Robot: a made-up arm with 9 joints. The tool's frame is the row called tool.
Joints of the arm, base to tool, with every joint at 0 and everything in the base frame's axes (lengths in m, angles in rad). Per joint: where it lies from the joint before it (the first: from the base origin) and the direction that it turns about. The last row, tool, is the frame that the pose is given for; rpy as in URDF.
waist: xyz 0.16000 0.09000 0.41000 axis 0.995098 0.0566 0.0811
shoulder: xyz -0.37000 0.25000 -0.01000 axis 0 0 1
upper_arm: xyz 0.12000 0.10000 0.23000 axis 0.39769 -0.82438 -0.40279
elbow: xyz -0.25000 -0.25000 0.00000 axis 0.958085 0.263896 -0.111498
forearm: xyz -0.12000 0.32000 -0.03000 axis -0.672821 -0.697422 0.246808
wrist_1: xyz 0.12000 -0.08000 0.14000 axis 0 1 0
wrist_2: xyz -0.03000 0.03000 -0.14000 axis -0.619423 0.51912 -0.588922
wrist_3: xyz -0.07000 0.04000 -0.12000 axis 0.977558 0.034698 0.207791
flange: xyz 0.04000 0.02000 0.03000 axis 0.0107 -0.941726 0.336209
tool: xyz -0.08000 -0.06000 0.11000 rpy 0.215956 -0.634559 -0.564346
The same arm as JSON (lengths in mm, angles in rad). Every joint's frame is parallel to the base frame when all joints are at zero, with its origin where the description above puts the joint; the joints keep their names.
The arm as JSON. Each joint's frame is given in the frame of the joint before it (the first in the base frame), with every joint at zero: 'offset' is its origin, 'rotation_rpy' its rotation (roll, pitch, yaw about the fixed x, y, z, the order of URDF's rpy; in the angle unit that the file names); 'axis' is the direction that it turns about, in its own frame. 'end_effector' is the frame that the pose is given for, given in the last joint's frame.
{"length_unit": "mm", "angle_unit": "rad", "chain": [{"id": "waist", "offset": [160.0, 90.0, 410.0], "rotation_rpy": [0.0, 0.0, 0.0], "axis": [0.995098, 0.0566, 0.0811]}, {"id": "shoulder", "offset": [-370.0, 250.0, -10.0], "rotation_rpy": [0.0, 0.0, 0.0], "axis": "+z"}, {"id": "upper_arm", "offset": [120.0, 100.0, 230.0], "rotation_rpy": [0.0, 0.0, 0.0], "axis": [0.39769, -0.82438, -0.40279]}, {"id": "elbow", "offset": [-250.0, -250.0, 0.0], "rotation_rpy": [0.0, 0.0, 0.0], "axis": [0.958085, 0.263896, -0.111498]}, {"id": "forearm", "offset": [-120.0, 320.0, -30.0], "rotation_rpy": [0.0, 0.0, 0.0], "axis": [-0.672821, -0.697422, 0.246808]}, {"id": "wrist_1", "offset": [120.0, -80.0, 140.0], "rotation_rpy": [0.0, 0.0, 0.0], "axis": "+y"}, {"id": "wrist_2", "offset": [-30.0, 30.0, -140.0], "rotation_rpy": [0.0, 0.0, 0.0], "axis": [-0.619423, 0.51912, -0.588922]}, {"id": "wrist_3", "offset": [-70.0, 40.0, -120.0], "rotation_rpy": [0.0, 0.0, 0.0], "axis": [0.977558, 0.034698, 0.207791]}, {"id": "flange", "offset": [40.0, 20.0, 30.0], "rotation_rpy": [0.0, 0.0, 0.0], "axis": [0.0107, -0.941726, 0.336209]}], "end_effector": {"offset": [-80.0, -60.0, 110.0], "rotation_rpy": [0.216, -0.6346, -0.5643]}}
